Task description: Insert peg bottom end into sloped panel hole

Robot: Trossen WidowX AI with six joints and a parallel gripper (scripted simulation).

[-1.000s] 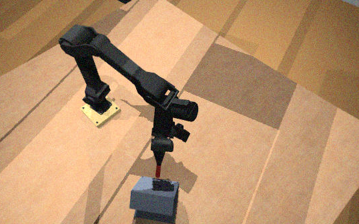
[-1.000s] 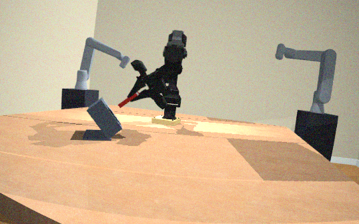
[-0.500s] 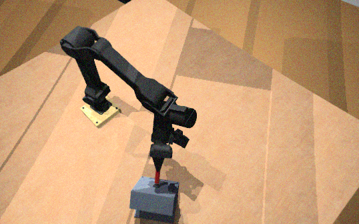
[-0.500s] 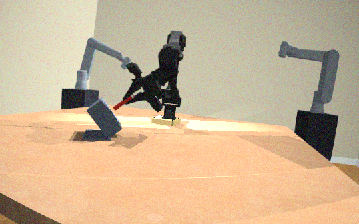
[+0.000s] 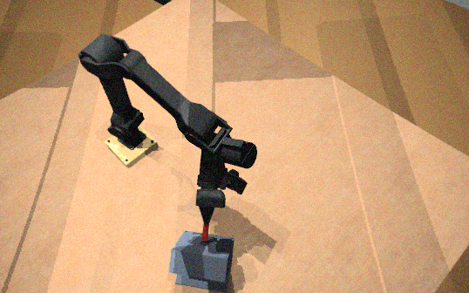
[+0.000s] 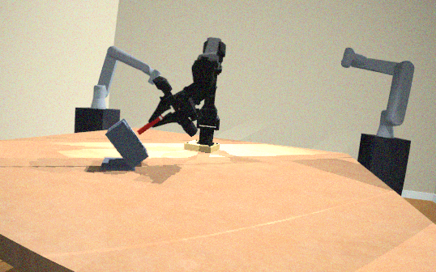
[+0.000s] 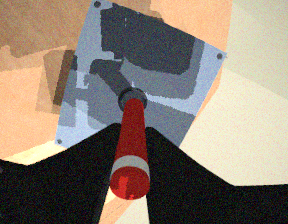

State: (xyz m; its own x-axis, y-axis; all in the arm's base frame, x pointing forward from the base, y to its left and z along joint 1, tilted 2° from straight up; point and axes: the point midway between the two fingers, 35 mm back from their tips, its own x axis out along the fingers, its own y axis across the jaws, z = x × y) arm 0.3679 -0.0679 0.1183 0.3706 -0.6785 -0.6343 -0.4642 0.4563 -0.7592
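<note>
Now: gripper tip 5 cm to the left of the sloped panel, 5 cm above it and 3 cm short of it. Also, from my gripper tip: peg 1 cm to the left, 1 cm behind, 1 cm above; panel foot 11 cm below, 7 cm to the right, 4 cm ahead.
</note>
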